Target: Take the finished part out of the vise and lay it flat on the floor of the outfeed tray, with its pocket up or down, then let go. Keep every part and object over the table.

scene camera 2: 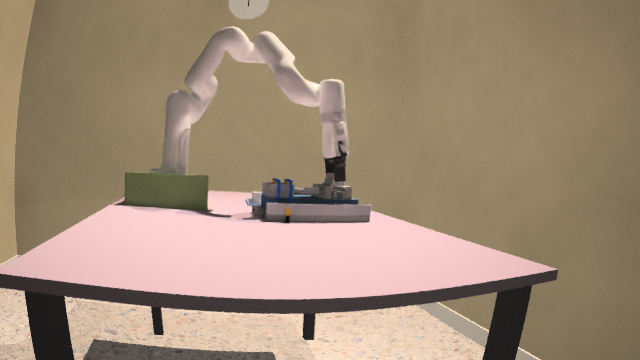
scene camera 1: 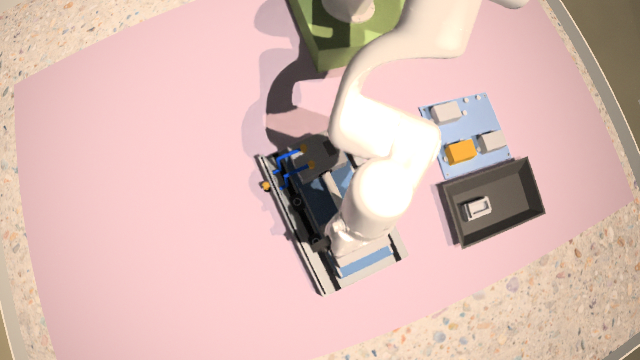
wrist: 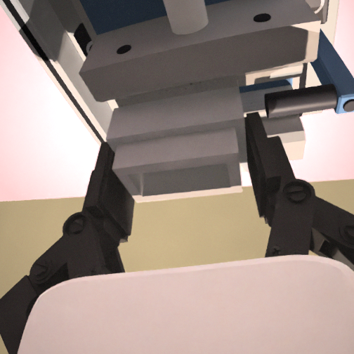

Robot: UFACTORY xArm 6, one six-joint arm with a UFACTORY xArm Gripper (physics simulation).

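Pixels of known places: gripper, fingertip midpoint: (scene camera 2: 335,181); arm's base, link origin: (scene camera 2: 173,180) (scene camera 1: 347,3).
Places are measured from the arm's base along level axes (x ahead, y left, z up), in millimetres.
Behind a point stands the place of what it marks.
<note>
The finished part (wrist: 175,152), a stepped grey block with a rectangular pocket towards the camera, is between the dark fingers of my gripper (wrist: 183,147) (scene camera 2: 336,181) {x 492, y -190, z 29 mm} in the wrist view. My gripper is shut on it. The part is close to the wide grey vise jaw (wrist: 200,65); its far end and any contact with the vise are hidden. In scene camera 1 the arm covers the part and most of the gripper. The outfeed tray (scene camera 1: 537,187) {x 544, y 266, z -36 mm} is a dark open box at the right, with a small pocketed grey part (scene camera 1: 477,208) {x 527, y 96, z -46 mm} lying inside near its left wall.
The vise stands on a machine base (scene camera 2: 317,212) {x 417, y -282, z -51 mm} (scene camera 1: 321,287) {x 556, y -265, z -29 mm} with a long side rail. Blue hoses (scene camera 1: 290,154) {x 313, y -238, z 30 mm} and a grey block rise at its end. A dark handle (wrist: 300,101) is close to the right finger. A blue board (scene camera 1: 470,131) {x 361, y 166, z -71 mm} with blocks adjoins the tray.
</note>
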